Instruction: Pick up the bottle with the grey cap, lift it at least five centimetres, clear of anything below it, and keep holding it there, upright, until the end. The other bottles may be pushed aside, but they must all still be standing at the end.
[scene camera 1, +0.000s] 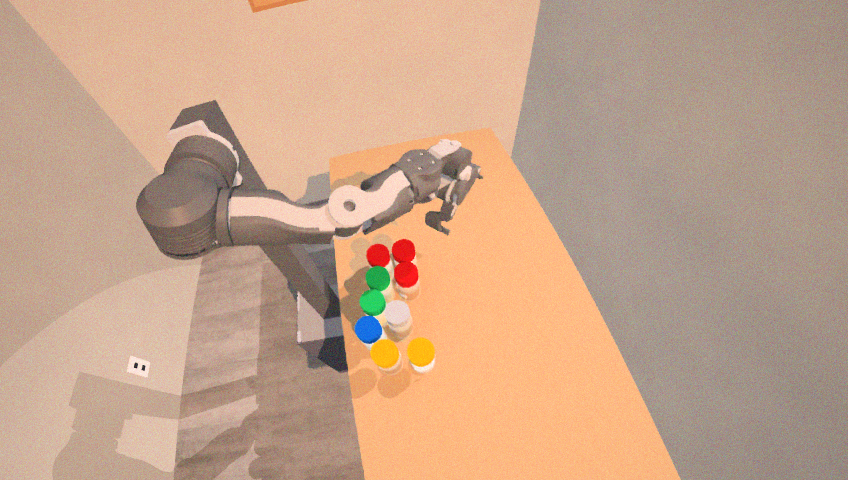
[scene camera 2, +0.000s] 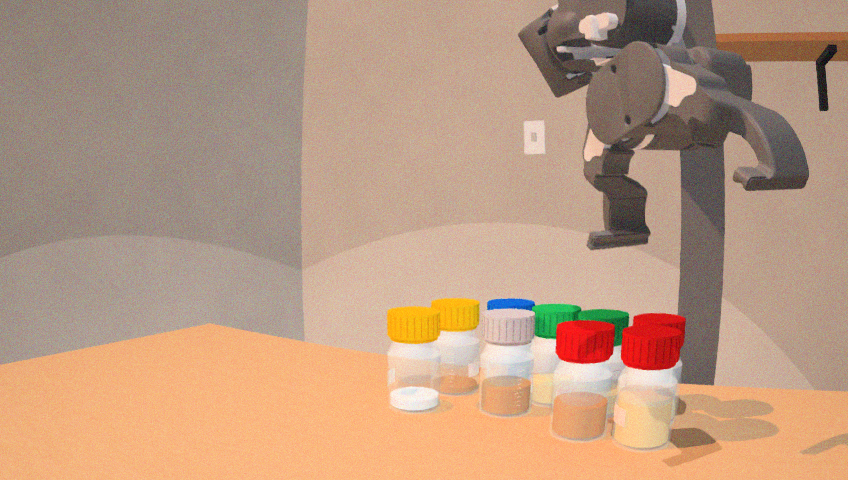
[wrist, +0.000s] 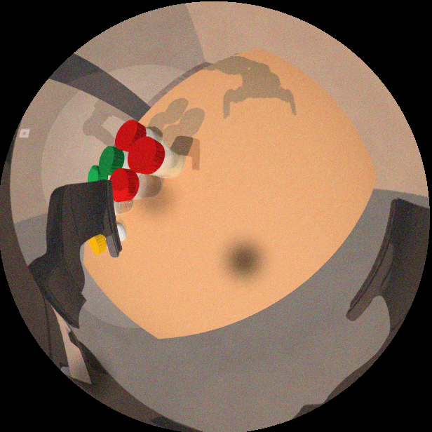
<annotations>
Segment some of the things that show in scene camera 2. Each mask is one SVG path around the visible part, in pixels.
My gripper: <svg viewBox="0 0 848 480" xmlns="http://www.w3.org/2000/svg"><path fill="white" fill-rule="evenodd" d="M741 55L735 52L702 46L687 48L683 37L681 37L678 43L673 42L671 46L635 41L625 46L594 74L586 94L586 114L589 124L582 151L584 160L583 173L586 180L596 190L603 192L605 231L589 233L586 246L590 250L644 245L648 243L648 237L651 235L651 232L645 223L647 190L640 183L626 176L629 174L631 158L635 154L633 150L691 151L701 146L720 149L730 131L737 135L742 135L754 150L759 162L755 168L738 167L734 171L733 181L741 183L746 191L802 189L805 187L809 178L809 169L801 142L783 116L776 111L751 102L752 70L751 66L746 64Z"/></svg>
A grey-capped bottle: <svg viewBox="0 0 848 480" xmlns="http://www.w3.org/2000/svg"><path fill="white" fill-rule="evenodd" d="M487 310L482 313L482 339L484 339L487 345L480 355L479 411L483 415L502 419L525 416L532 409L534 354L529 343L532 342L535 336L535 312L524 309Z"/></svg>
A green-capped bottle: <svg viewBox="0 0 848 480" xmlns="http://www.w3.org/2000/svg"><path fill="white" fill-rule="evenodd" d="M580 306L541 304L532 307L532 311L535 312L535 336L537 336L531 345L534 354L532 405L551 408L553 374L558 363L561 361L556 354L557 325L562 322L578 320L578 313L582 311Z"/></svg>
</annotations>
